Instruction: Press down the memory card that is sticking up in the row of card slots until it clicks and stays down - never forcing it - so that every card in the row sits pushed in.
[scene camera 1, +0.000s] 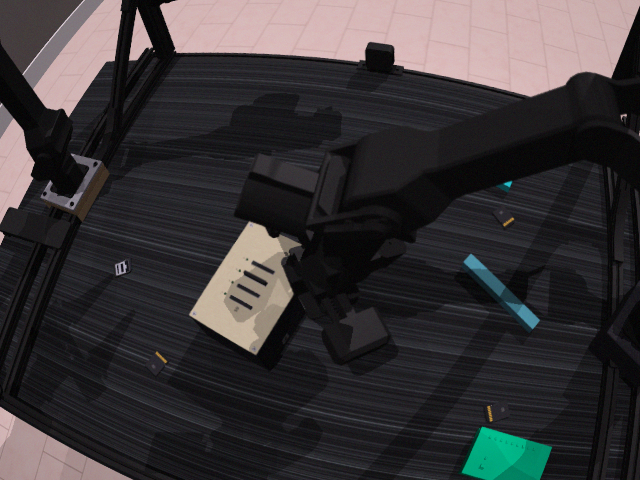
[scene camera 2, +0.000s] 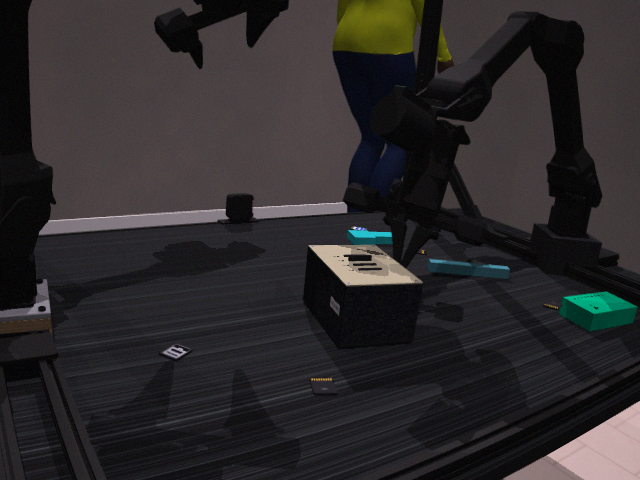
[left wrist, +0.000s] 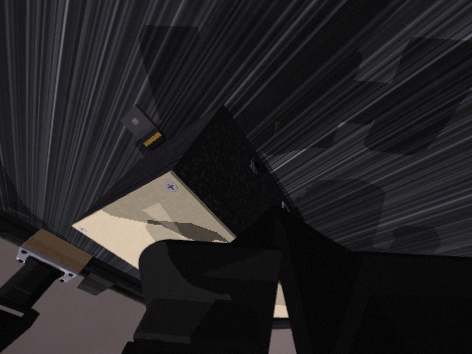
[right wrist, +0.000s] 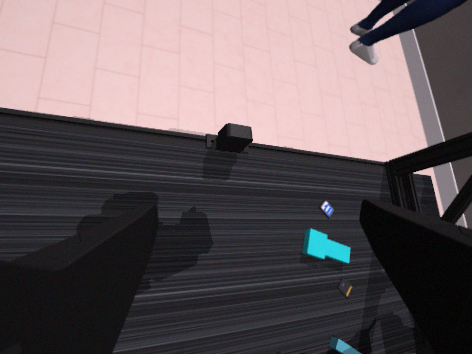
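Where they show: left gripper, fingertip midpoint: (scene camera 1: 302, 306) (left wrist: 270, 211); right gripper, fingertip midpoint: (scene camera 2: 225, 56) (right wrist: 259, 212); left arm's base, link origin: (scene camera 2: 567, 232); right arm's base, link origin: (scene camera 1: 69, 179) (scene camera 2: 4, 297) (left wrist: 45, 267).
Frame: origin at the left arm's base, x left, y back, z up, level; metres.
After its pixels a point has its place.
Observation:
A black box (scene camera 1: 282, 333) @[x 0.324, y -0.358, z -0.030 m] (scene camera 2: 361, 310) @[x 0.390, y -0.414, z -0.021 m] (left wrist: 224, 175) @[x 0.256, y -0.381, z -0.015 m] with a beige top plate (scene camera 1: 223, 316) @[x 0.365, y -0.405, z 0.011 m] (scene camera 2: 385, 276) @[x 0.358, y -0.387, z 0.011 m] (left wrist: 122, 228) @[x 0.266, y -0.439, z 0.011 m] holds a row of dark memory cards (scene camera 1: 251, 284) (scene camera 2: 365, 263) @[x 0.323, y -0.409, z 0.013 m] in slots. One card (scene camera 1: 255, 277) @[x 0.307, y -0.413, z 0.017 m] looks a little thicker than the others; I cannot tell how high it stands. My left gripper (scene camera 1: 291, 267) (scene camera 2: 404, 259) @[x 0.286, y -0.363, z -0.015 m] is shut and empty. My right gripper (scene camera 2: 224, 54) @[x 0.107, y -0.630, z 0.244 m] (right wrist: 259, 212) @[x 0.107, y -0.630, z 0.244 m] is open and empty, high above the table's far left.
A long teal bar (scene camera 1: 499, 297) @[x 0.095, y -0.204, z -0.053 m] (scene camera 2: 468, 269) @[x 0.096, y -0.210, z -0.058 m] and a teal block (scene camera 2: 368, 236) @[x -0.031, y -0.369, z -0.053 m] (right wrist: 326, 249) @[x -0.046, y -0.358, z -0.054 m] lie right of the box. A green board (scene camera 1: 506, 454) @[x 0.243, y -0.049, z -0.041 m] sits at the front right. Loose cards (scene camera 1: 122, 268) @[x 0.442, y -0.610, z -0.067 m] (scene camera 1: 156, 362) @[x 0.481, y -0.453, z -0.067 m] (scene camera 1: 504, 218) @[x -0.009, y -0.276, z -0.066 m] (left wrist: 143, 130) @[x 0.240, y -0.462, z -0.066 m] lie scattered. A person (scene camera 2: 380, 71) stands behind the table.

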